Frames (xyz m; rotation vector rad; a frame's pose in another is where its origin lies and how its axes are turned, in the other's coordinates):
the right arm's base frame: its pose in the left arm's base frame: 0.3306 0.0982 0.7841 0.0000 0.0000 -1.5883
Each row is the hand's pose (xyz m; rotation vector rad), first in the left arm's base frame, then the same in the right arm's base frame.
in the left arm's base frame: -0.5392 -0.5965 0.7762 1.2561 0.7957 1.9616
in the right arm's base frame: 0.7098 -0.8575 -0.0079 -0.3177 -1.4763 -2.0272
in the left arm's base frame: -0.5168 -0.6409 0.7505 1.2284 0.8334 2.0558
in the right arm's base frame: 0.7538 -0.8343 -0.0336 -0.2608 -1.4287 -1.9628
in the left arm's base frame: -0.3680 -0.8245 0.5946 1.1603 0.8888 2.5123
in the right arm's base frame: 0.9348 -0.6823 -0.1895 -0.1462 -1.1831 -1.6359
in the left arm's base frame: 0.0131 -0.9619 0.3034 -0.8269 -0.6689 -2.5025
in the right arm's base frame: 1.0655 -0.2989 -0.4807 -0.0794 -0.8199 -1.0364
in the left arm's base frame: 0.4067 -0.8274 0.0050 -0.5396 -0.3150 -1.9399
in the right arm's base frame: 0.9241 0.0923 -0.7791 -0.1307 -0.5155 -0.3957
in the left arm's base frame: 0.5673 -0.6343 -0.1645 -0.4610 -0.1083 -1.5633
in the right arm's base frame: 0.7282 0.2495 -0.9486 -0.2211 -0.3639 -0.0013
